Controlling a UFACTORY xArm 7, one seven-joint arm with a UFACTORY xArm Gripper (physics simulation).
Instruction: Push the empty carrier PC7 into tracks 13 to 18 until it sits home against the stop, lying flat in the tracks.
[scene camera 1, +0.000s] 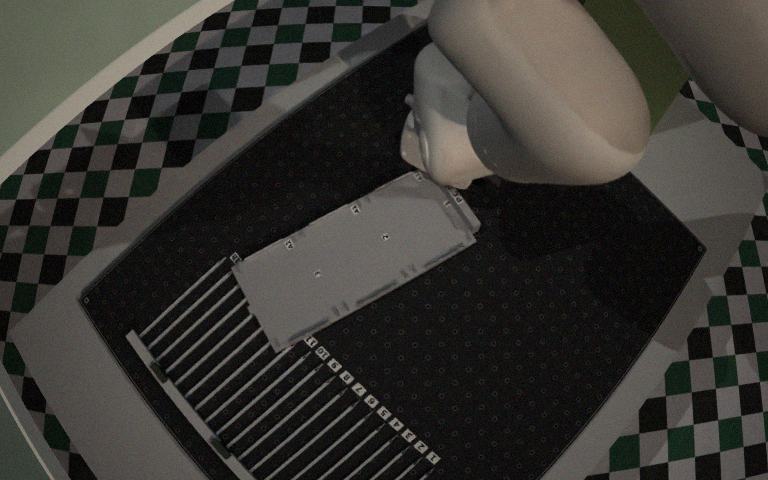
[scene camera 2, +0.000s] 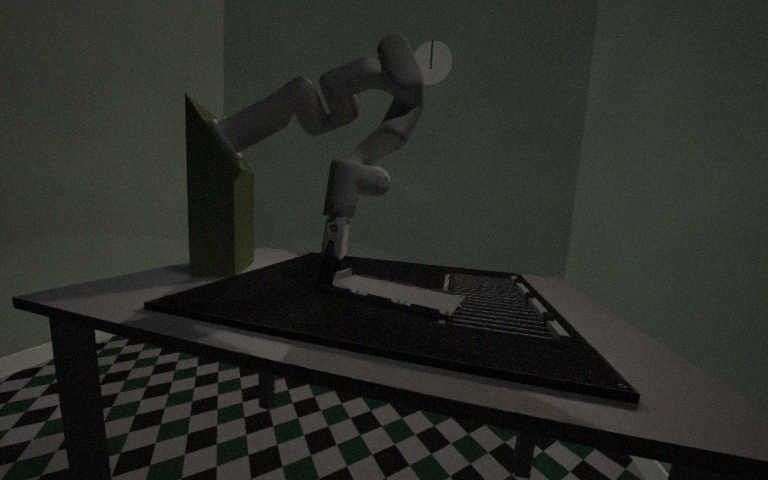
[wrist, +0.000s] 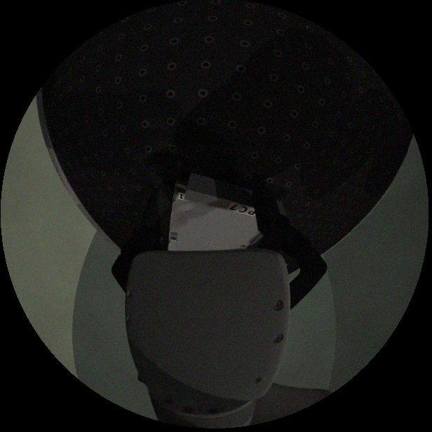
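Pixels of known places: gripper, fingertip midpoint: (scene camera 2: 329, 279); arm's base, origin of the base link: (scene camera 2: 225, 140).
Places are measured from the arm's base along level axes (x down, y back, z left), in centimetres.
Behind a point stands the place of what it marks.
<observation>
The grey carrier PC7 (scene camera 1: 351, 254) @(x 36.9, y -53.8, z 16.5 cm) (scene camera 2: 396, 291) @(x 36.9, y -54.5, z 17.0 cm) (wrist: 215, 225) lies on the dark board, its far end over the entrances of the tracks (scene camera 1: 184, 296) @(x 37.7, y -78.2, z 14.9 cm), from label 18 to about label 11. It looks turned slightly against the rails, one leading corner further in. Labels 12 to 17 are hidden. A long stretch of rail shows between its leading edge and the stop bar (scene camera 1: 184, 399) @(x 36.4, y -81.9, z 29.6 cm). My gripper (scene camera 2: 328, 277) @(x 36.2, y -38.6, z 9.7 cm) (wrist: 207, 190) is open and empty, low at the PC7-labelled end, with dark fingers towards either side of its raised lip. In scene camera 1 the arm hides the fingertips; contact is unclear.
The perforated black board (scene camera 1: 509, 339) @(x 37.9, y -37.7, z 34.4 cm) (scene camera 2: 283, 316) @(x 37.9, y -47.9, z -8.1 cm) lies on a grey table (scene camera 2: 84, 288) @(x 39.2, y -2.1, z -31.6 cm). Small dark green pieces (scene camera 1: 157, 371) @(x 35.8, y -84.6, z 25.0 cm) sit along the stop bar. The arm rises from a green pedestal (scene camera 2: 212, 215) @(x 22.1, y -8.6, z -6.6 cm) at the left in scene camera 2. Labels 1 to 10 mark neighbouring tracks.
</observation>
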